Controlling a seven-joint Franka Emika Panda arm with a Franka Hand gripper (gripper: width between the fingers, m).
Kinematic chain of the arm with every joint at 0, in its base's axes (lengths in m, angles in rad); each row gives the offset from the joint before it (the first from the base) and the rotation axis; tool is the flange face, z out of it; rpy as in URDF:
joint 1: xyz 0 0 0.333 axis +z
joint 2: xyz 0 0 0 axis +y
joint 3: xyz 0 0 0.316 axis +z
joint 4: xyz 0.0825 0 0 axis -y
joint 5: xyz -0.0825 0 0.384 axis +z
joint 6: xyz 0 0 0 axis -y
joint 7: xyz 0.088 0 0 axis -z
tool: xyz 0 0 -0.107 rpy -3.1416 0 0
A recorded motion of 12 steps. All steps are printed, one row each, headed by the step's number.
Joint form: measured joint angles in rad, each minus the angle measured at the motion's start. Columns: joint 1, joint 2, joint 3, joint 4, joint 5, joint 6, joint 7.
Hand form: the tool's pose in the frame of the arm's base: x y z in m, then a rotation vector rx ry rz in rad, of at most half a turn. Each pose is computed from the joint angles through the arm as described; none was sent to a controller.
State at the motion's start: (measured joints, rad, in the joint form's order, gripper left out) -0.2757 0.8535 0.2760 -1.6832 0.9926 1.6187 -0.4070
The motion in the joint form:
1: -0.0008 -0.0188 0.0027 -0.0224 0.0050 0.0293 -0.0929
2: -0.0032 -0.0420 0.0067 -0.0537 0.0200 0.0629 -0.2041
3: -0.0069 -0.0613 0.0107 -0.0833 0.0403 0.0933 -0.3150
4: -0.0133 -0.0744 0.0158 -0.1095 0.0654 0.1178 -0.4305
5: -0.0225 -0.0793 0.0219 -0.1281 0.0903 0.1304 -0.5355
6: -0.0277 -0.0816 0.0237 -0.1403 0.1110 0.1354 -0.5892
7: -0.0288 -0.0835 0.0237 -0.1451 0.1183 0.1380 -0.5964
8: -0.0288 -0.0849 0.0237 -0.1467 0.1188 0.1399 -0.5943
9: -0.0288 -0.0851 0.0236 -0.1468 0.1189 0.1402 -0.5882
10: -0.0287 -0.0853 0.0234 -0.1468 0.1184 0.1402 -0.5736
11: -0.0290 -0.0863 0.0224 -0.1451 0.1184 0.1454 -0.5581
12: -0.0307 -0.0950 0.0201 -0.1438 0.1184 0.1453 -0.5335
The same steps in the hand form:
1: 0.5976 0.0750 0.1374 -1.8010 0.0883 0.5428
2: 0.5947 0.0753 0.1403 -1.8091 0.0123 0.4440
3: 0.5916 0.0752 0.1419 -1.8096 -0.0588 0.3466
4: 0.5884 0.0745 0.1419 -1.7996 -0.1287 0.2480
5: 0.5857 0.0735 0.1405 -1.7792 -0.1892 0.1617
6: 0.5836 0.0726 0.1392 -1.7641 -0.2106 0.1159
7: 0.5829 0.0722 0.1390 -1.7618 -0.2080 0.1077
8: 0.5828 0.0721 0.1392 -1.7637 -0.2053 0.1084
9: 0.5828 0.0720 0.1392 -1.7647 -0.1997 0.1125
10: 0.5828 0.0720 0.1393 -1.7669 -0.1873 0.1232
11: 0.5841 0.0706 0.1398 -1.7744 -0.1724 0.1285
12: 0.5863 0.0677 0.1445 -1.7821 -0.1537 0.1360

